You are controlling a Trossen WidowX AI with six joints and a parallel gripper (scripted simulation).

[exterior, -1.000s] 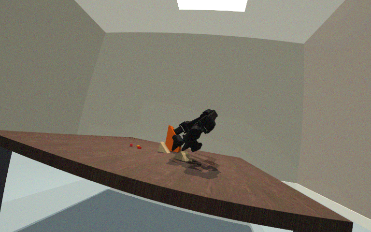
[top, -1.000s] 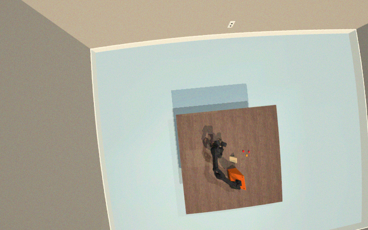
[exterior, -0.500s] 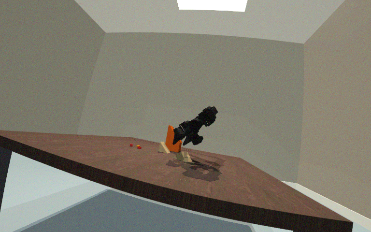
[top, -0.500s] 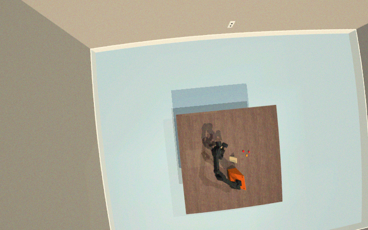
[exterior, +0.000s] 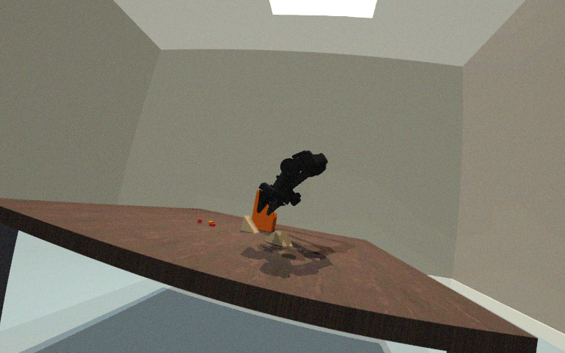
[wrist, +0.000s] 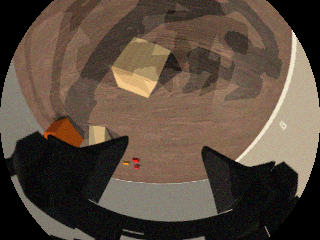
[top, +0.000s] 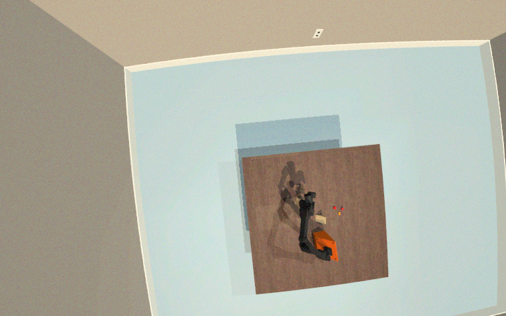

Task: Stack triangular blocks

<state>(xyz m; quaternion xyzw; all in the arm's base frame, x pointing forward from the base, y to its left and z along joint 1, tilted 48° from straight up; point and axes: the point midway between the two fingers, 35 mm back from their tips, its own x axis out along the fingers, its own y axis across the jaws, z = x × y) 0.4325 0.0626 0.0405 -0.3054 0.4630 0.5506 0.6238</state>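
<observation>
Now: the tan triangular block 30 mm behind my gripper tip, 70 mm to the left of it and 70 mm below it.
</observation>
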